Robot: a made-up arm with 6 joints.
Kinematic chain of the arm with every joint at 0, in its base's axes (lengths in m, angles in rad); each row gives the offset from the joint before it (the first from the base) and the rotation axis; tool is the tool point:
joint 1: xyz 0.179 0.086 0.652 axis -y
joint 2: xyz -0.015 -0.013 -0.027 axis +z
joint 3: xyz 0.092 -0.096 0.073 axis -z
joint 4: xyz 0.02 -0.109 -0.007 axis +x
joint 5: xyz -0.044 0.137 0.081 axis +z
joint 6: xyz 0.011 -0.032 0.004 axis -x
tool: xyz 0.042 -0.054 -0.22
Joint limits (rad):
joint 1: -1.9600..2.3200
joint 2: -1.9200..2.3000
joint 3: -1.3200..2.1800
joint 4: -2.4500..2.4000
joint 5: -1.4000..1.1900
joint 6: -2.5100..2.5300
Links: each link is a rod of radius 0.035 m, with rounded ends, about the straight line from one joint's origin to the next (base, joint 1, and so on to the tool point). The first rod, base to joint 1, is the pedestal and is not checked.
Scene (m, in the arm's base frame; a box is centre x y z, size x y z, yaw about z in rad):
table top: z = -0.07
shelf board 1: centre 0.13 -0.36 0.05 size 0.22 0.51 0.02 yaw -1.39
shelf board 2: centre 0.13 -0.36 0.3 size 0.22 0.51 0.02 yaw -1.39
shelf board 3: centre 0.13 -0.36 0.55 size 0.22 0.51 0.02 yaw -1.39
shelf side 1: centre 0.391 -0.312 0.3 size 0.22 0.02 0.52 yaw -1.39
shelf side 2: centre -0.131 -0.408 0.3 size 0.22 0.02 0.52 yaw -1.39
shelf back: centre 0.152 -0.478 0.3 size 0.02 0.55 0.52 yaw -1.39
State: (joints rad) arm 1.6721 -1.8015 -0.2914 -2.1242 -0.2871 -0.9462
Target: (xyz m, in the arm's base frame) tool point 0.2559 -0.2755 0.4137
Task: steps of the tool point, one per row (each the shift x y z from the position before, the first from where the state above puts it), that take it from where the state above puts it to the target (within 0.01 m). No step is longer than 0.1 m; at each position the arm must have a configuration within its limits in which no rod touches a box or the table.
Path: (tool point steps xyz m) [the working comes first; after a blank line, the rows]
Joints at the target: 1.4721 -1.3915 -0.6071 -1.9069 -0.6143 -0.8308
Straight joint move there: touches shelf board 2.

1: -0.0313 -0.0280 0.0357
2: -0.0291 -0.0160 0.0439
3: -0.0257 -0.0037 0.0488
4: -0.0222 0.0069 0.0505
5: 0.0200 -0.0484 -0.0200
6: 0.0117 -0.0568 0.0005
7: -0.0020 -0.0571 0.0195

